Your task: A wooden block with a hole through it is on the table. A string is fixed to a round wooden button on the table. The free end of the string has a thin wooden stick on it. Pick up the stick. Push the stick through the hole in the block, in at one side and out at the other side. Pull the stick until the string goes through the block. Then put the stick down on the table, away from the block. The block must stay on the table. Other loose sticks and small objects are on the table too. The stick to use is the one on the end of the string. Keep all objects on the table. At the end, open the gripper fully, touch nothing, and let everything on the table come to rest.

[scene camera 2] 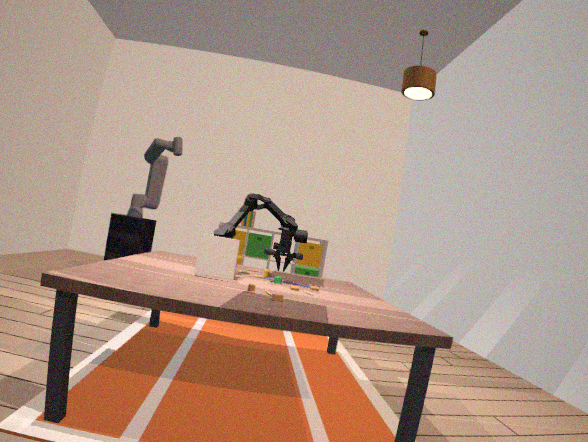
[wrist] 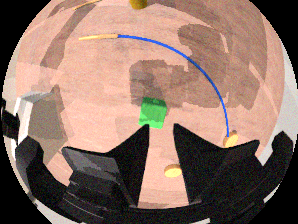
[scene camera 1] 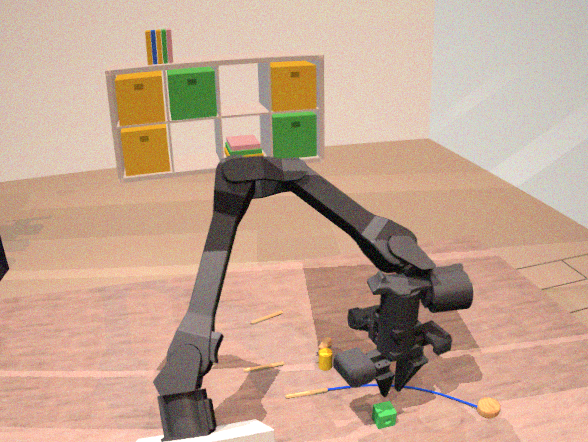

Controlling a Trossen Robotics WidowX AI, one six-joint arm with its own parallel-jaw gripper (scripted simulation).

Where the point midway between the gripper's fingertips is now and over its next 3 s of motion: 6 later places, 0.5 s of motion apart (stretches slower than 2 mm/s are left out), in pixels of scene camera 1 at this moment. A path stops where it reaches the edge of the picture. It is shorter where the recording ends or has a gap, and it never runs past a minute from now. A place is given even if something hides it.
My gripper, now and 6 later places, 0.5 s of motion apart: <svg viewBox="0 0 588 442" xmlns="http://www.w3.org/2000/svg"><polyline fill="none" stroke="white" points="390,392 367,376 327,364 324,365 324,366 326,375 325,385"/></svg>
